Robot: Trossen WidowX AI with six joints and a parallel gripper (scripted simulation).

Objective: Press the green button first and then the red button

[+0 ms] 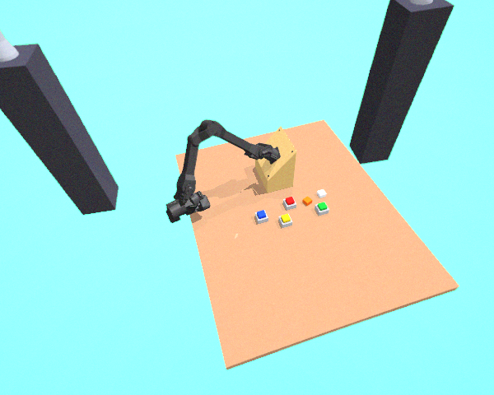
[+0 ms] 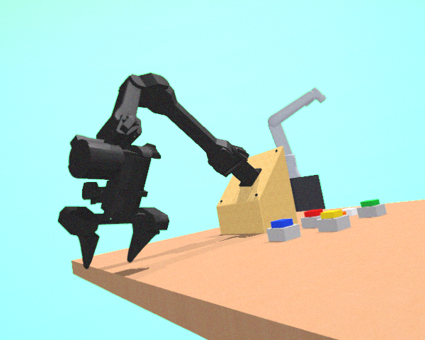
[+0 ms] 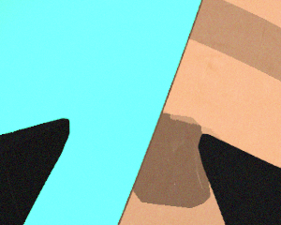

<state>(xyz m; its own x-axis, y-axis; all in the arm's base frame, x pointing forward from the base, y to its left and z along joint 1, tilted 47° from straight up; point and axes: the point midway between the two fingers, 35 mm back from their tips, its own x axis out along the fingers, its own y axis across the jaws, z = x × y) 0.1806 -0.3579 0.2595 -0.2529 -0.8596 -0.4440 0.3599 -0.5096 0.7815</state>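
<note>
Right now my gripper tip is 9 cm short of the green button, 61 cm to the right of it and 1 cm below it. Round my gripper tip: blue button 8 cm ahead, 33 cm to the left, 1 cm above; then red button 3 cm ahead, 48 cm to the left, 1 cm above; then yellow button 12 cm ahead, 44 cm to the left, 1 cm above.
</note>
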